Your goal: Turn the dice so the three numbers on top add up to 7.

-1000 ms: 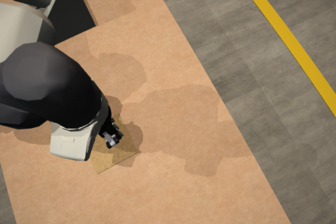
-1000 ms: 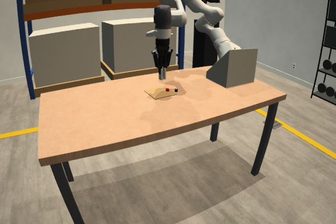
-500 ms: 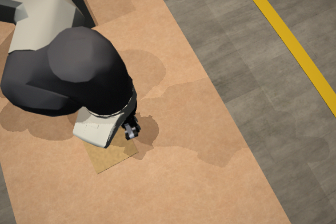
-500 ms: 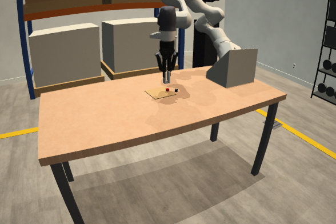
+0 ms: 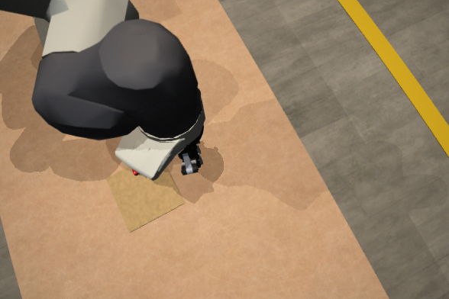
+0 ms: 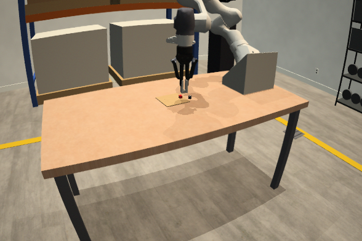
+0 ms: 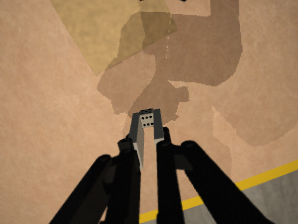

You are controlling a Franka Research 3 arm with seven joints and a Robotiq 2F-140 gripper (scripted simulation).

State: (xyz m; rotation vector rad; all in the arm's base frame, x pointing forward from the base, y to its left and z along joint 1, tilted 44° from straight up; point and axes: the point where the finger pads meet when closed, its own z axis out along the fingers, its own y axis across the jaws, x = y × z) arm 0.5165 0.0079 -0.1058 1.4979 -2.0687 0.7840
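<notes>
Right now the white die is 10 mm to the right of my hand and 30 mm below it. From my hand the other things lie so: black die (110 mm behind, 110 mm to the right, 120 mm below); red die (60 mm behind, 130 mm to the right, 120 mm below); tan mat (20 mm behind, 140 mm to the right, 130 mm below).
</notes>
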